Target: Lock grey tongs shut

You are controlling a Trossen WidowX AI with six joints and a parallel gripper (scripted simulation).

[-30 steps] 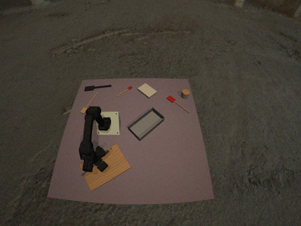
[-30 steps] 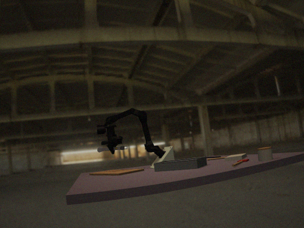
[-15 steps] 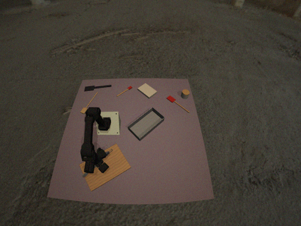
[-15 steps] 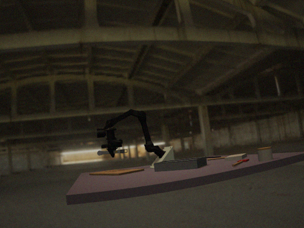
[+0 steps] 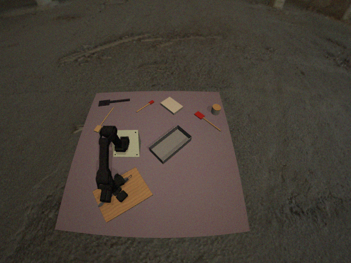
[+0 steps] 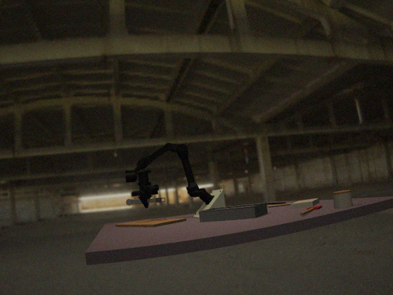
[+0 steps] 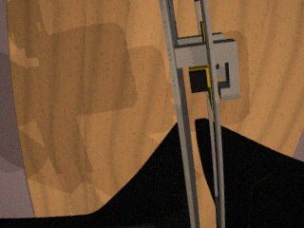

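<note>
Right now the yellow piece is 20 mm ahead of my gripper tip, 30 mm to the left of it and 40 mm above it. The rest, counted from my gripper tip: grey roasting tin (350 mm ahead, 390 mm to the left, 70 mm below); white block (360 mm ahead, 800 mm to the left, 80 mm below); wooden board (10 mm to the left, 90 mm below).
</note>
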